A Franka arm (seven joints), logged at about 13 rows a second.
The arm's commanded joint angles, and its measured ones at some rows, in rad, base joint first. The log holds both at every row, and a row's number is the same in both.
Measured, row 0:
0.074, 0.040, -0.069, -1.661, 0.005, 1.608, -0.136
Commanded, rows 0 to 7:
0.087, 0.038, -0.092, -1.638, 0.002, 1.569, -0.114
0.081, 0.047, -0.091, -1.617, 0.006, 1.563, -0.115
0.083, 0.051, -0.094, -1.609, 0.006, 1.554, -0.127
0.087, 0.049, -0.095, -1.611, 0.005, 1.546, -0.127
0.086, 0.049, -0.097, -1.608, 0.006, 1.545, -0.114
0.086, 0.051, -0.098, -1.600, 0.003, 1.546, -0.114
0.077, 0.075, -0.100, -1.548, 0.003, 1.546, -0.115
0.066, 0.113, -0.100, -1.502, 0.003, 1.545, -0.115
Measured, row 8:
0.072, 0.048, -0.089, -1.608, 0.005, 1.568, -0.133
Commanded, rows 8 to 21:
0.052, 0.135, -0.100, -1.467, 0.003, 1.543, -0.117
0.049, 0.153, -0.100, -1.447, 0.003, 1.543, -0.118
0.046, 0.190, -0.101, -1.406, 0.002, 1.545, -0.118
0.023, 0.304, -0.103, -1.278, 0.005, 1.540, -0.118
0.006, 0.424, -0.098, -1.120, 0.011, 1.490, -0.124
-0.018, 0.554, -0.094, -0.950, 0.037, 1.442, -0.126
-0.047, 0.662, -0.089, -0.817, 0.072, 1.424, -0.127
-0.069, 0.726, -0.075, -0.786, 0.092, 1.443, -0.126
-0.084, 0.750, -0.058, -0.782, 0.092, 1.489, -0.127
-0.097, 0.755, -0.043, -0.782, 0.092, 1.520, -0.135
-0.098, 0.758, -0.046, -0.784, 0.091, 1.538, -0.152
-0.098, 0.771, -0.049, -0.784, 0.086, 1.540, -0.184
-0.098, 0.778, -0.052, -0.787, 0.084, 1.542, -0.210
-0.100, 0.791, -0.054, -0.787, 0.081, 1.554, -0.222
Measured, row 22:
-0.093, 0.765, -0.058, -0.836, 0.075, 1.562, -0.177
